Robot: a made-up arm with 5 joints.
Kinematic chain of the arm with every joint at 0, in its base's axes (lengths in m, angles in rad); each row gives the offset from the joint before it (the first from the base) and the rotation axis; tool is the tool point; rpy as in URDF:
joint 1: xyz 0.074 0 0.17 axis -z
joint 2: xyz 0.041 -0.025 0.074 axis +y
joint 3: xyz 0.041 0 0.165 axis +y
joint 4: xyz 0.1 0 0.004 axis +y
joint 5: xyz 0.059 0.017 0 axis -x
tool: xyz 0 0 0 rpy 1.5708 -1.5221 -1.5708
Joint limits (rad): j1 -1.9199..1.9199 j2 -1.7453..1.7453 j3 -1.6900..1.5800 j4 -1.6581..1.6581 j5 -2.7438..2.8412
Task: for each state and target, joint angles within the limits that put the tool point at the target. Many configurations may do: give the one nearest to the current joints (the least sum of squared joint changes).
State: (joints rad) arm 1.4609 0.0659 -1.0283 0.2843 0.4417
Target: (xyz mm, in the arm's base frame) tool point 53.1 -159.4 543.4
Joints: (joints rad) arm 1.6514 -0.0290 -1.0607 0.2784 0.4417
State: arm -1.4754 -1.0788 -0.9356 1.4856 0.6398
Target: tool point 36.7 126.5 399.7
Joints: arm -1.9182 -0.3547 -0.0451 1.6438 0.6398
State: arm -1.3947 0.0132 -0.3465 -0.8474 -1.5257
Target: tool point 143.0 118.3 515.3
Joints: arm -1.1012 -0.2821 -0.1297 -0.9503 -1.5257
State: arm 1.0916 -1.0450 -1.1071 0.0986 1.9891
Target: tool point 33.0 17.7 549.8
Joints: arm 0.5877 -0.7600 -0.8683 0.2063 1.9891
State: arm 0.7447 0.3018 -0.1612 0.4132 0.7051
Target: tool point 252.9 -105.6 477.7
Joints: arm 0.4947 -0.1010 -0.4214 0.3167 0.7051
